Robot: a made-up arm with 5 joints. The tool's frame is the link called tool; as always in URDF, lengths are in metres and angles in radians.
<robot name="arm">
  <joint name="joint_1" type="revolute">
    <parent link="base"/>
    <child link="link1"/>
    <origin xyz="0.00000 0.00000 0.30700" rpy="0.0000 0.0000 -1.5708"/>
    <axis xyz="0 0 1"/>
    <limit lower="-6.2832" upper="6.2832"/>
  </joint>
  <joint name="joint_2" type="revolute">
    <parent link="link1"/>
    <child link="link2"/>
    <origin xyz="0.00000 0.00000 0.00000" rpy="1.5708 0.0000 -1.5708"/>
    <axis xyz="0 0 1"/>
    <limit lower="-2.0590" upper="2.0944"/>
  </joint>
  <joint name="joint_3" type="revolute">
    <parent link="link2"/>
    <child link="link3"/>
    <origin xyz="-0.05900 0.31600 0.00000" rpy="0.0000 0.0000 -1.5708"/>
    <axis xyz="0 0 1"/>
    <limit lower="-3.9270" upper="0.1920"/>
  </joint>
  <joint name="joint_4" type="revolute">
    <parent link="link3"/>
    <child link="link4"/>
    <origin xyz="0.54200 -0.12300 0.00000" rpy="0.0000 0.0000 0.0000"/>
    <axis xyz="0 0 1"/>
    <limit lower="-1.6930" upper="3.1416"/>
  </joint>
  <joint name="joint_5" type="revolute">
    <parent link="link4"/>
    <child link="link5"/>
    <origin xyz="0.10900 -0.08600 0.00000" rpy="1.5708 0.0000 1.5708"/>
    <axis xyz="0 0 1"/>
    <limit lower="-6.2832" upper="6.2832"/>
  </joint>
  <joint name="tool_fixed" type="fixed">
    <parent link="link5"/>
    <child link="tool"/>
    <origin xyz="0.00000 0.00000 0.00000" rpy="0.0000 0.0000 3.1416"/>
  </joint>
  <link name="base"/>
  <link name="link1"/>
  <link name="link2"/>
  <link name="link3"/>
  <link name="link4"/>
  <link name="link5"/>
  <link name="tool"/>
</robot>
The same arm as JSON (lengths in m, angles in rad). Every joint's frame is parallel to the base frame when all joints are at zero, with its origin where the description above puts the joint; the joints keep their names.
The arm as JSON. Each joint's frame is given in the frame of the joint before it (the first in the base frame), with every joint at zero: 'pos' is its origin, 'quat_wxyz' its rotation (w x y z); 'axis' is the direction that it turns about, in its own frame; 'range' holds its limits. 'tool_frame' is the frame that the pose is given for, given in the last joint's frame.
{"length_unit": "m", "angle_unit": "rad", "joints": [{"joint": "joint_1", "pos": [0.0, 0.0, 0.307], "quat_wxyz": [1.0, 0.0, 0.0, 0.0], "axis": "+z", "range": [-6.2832, 6.2832]}, {"joint": "joint_2", "pos": [0.0, 0.0, 0.0], "quat_wxyz": [1.0, 0.0, 0.0, 0.0], "axis": "+y", "range": [-2.059, 2.0944]}, {"joint": "joint_3", "pos": [0.059, 0.0, 0.316], "quat_wxyz": [1.0, 0.0, 0.0, 0.0], "axis": "+y", "range": [-3.927, 0.192]}, {"joint": "joint_4", "pos": [0.123, 0.0, -0.542], "quat_wxyz": [1.0, 0.0, 0.0, 0.0], "axis": "+y", "range": [-1.693, 3.1416]}, {"joint": "joint_5", "pos": [0.086, 0.0, -0.109], "quat_wxyz": [1.0, 0.0, 0.0, 0.0], "axis": "-z", "range": [-6.2832, 6.2832]}], "tool_frame": {"pos": [0.0, 0.0, 0.0], "quat_wxyz": [0.000004, 0.999998, -0.000007, 0.0]}}
